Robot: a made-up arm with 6 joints. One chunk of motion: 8 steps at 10 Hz.
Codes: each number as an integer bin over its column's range. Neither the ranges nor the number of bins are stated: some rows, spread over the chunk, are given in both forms.
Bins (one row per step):
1: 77 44 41 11 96 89
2: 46 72 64 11 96 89
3: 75 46 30 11 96 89
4: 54 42 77 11 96 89
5: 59 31 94 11 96 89
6: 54 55 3 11 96 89
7: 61 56 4 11 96 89
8: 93 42 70 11 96 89
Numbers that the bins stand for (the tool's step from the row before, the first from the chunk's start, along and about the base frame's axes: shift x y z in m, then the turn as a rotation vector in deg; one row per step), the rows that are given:
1: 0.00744 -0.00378 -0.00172 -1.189 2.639 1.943
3: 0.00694 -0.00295 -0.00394 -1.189 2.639 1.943
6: 0.00164 0.00078 -0.00939 -1.189 2.639 1.943
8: 0.01148 -0.00461 0.00414 -1.189 2.639 1.943
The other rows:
2: -0.00038 0.00782 0.00293 -1.189 2.639 1.943
4: 0.00164 -0.00461 0.00556 -1.189 2.639 1.943
5: 0.00290 -0.00916 0.00899 -1.189 2.639 1.943
7: 0.00340 0.00119 -0.00919 -1.189 2.639 1.943

